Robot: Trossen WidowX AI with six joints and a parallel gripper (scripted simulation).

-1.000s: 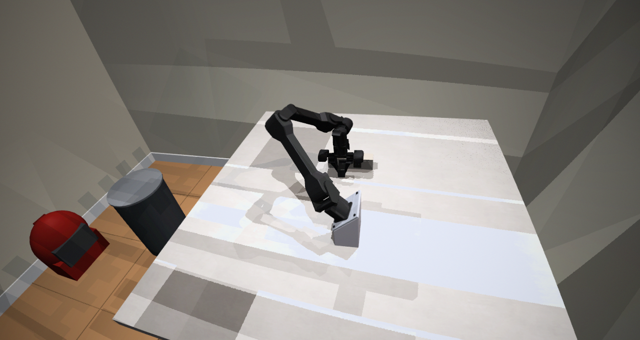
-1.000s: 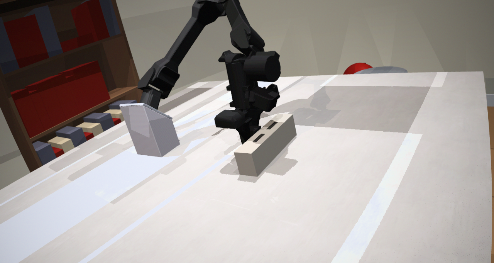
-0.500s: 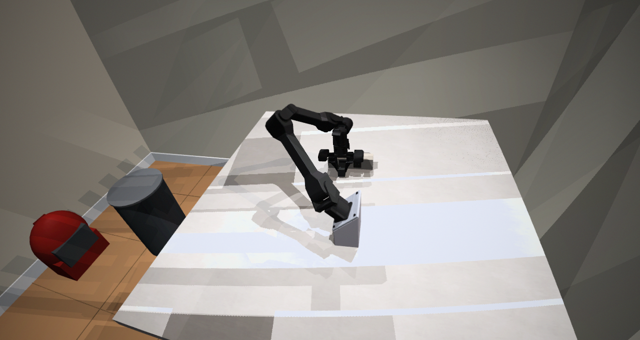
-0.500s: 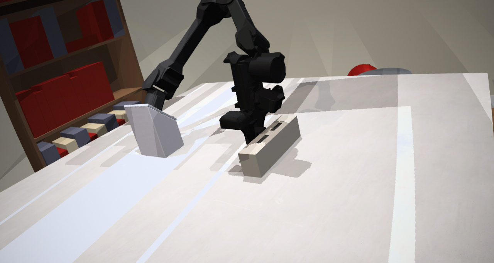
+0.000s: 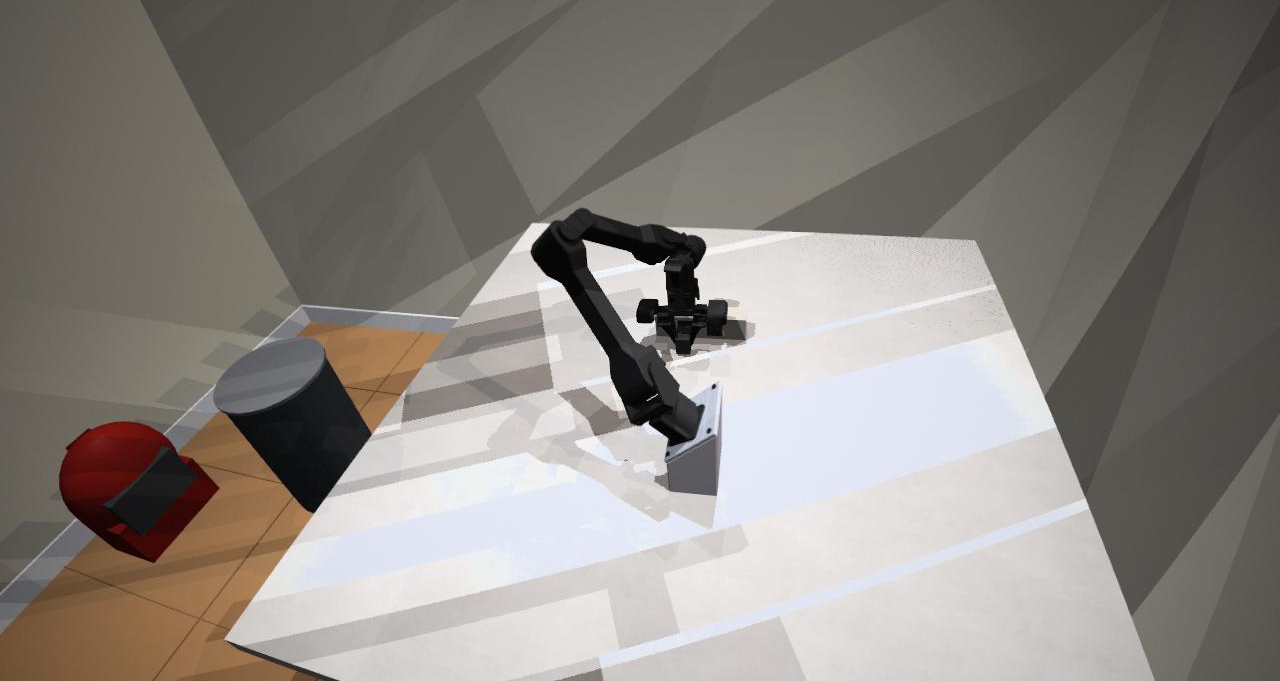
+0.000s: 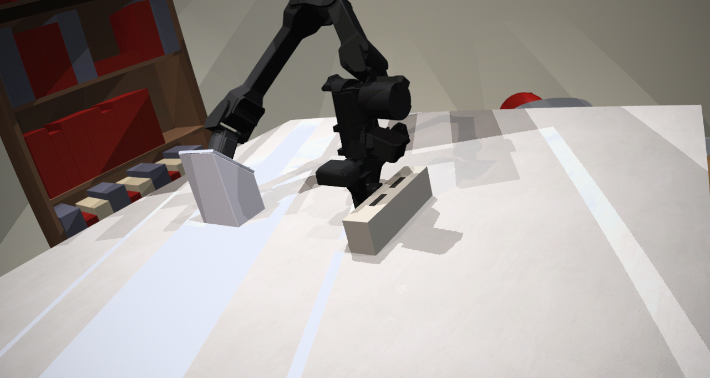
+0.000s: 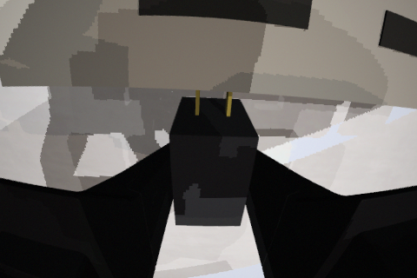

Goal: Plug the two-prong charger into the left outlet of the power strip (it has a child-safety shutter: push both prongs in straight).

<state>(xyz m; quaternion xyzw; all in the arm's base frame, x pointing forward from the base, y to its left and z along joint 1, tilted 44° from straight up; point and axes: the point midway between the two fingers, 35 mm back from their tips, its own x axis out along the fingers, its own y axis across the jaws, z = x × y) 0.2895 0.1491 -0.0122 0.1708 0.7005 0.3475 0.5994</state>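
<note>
The black two-prong charger is 20 mm ahead of my gripper tip and 10 mm above it.
</note>
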